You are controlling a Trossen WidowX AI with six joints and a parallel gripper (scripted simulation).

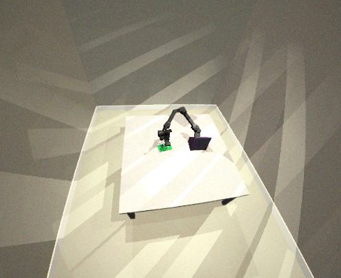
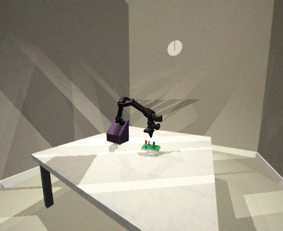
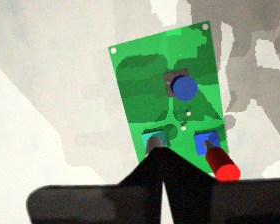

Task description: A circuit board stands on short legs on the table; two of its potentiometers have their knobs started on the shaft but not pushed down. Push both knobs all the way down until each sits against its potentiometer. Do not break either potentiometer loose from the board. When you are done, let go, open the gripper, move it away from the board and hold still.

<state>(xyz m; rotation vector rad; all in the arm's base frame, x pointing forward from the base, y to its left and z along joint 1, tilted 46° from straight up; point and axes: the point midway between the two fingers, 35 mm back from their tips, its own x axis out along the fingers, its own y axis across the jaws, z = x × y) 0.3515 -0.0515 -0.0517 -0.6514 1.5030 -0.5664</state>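
Now: the beige knob 50 mm below my gripper tip and 20 mm behind it. From my gripper tip the other things lie so: blue knob (50 mm below, 40 mm ahead, 20 mm to the right).
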